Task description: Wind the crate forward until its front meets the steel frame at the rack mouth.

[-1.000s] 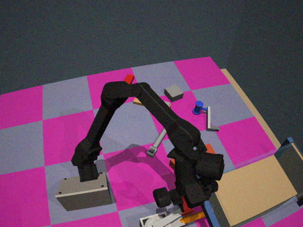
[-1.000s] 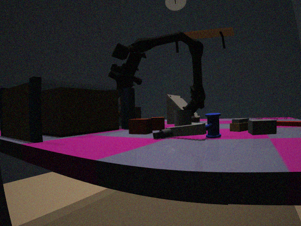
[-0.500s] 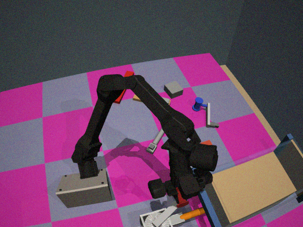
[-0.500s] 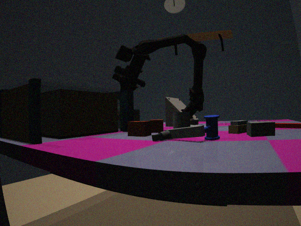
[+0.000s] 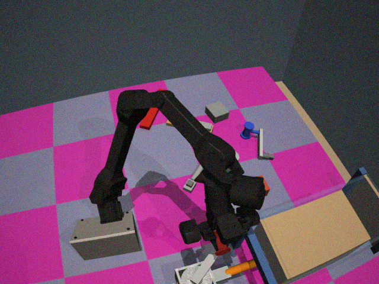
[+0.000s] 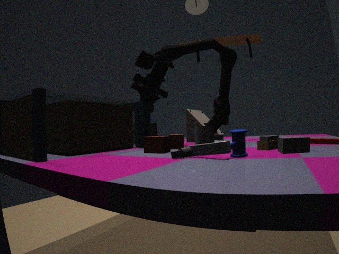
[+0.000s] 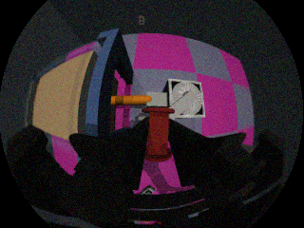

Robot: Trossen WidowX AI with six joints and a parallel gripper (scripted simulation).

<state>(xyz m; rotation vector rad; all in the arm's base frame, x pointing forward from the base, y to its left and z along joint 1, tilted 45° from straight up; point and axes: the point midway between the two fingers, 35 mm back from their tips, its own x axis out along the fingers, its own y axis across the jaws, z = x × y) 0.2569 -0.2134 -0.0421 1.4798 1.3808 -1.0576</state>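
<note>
My gripper tip is 30 mm past the winch handle with red hub, 10 mm to the left of it and 40 mm above it. Round my gripper tip: winch 90 mm behind, 60 mm to the right, 110 mm below; then blue steel frame 80 mm ahead, 50 mm to the right, 40 mm below; then red knob 10 mm to the left, 10 mm below.
</note>
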